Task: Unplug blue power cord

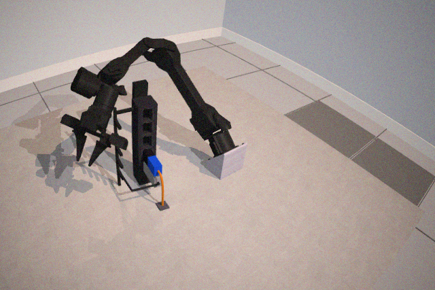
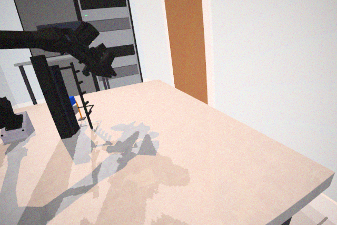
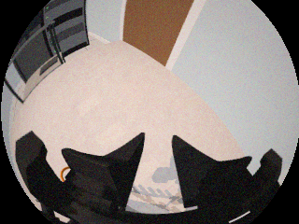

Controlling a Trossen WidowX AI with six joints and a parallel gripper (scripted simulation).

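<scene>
Right now the blue plug is 21 cm behind my gripper tip, 1 cm to the left of it and 7 cm below it.
</scene>
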